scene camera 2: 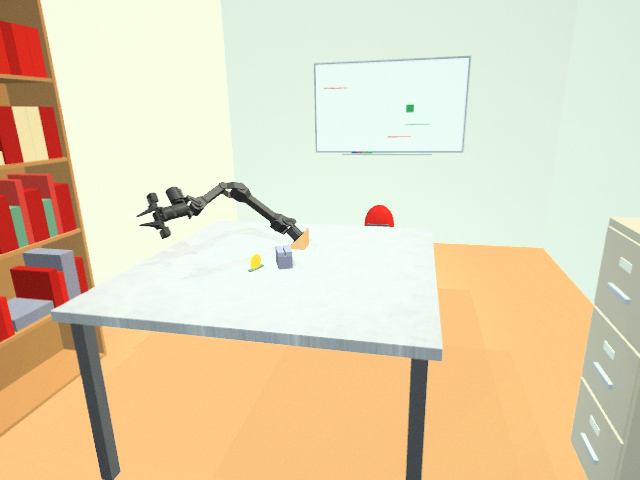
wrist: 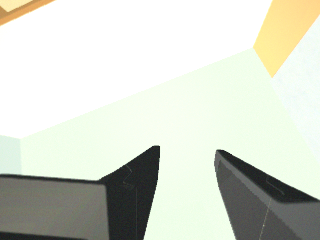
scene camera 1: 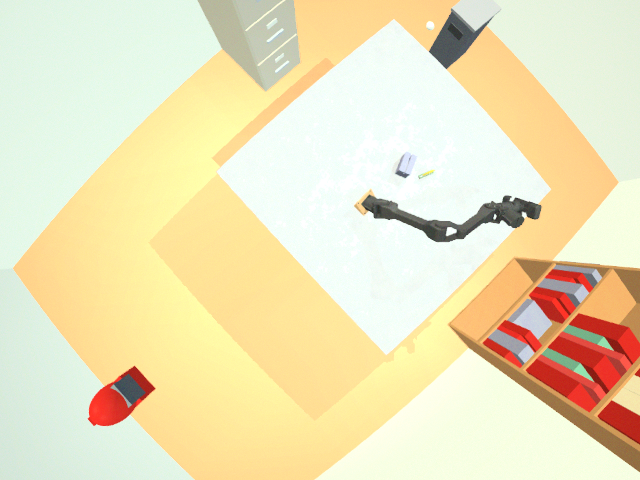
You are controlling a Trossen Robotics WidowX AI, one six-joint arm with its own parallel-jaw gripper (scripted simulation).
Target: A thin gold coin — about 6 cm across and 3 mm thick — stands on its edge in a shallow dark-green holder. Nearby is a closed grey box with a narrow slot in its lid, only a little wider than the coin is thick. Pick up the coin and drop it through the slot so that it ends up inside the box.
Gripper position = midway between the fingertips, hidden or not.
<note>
In view: the gripper (scene camera 2: 137, 221).
The gripper also shows in the wrist view (wrist: 187, 154).
</note>
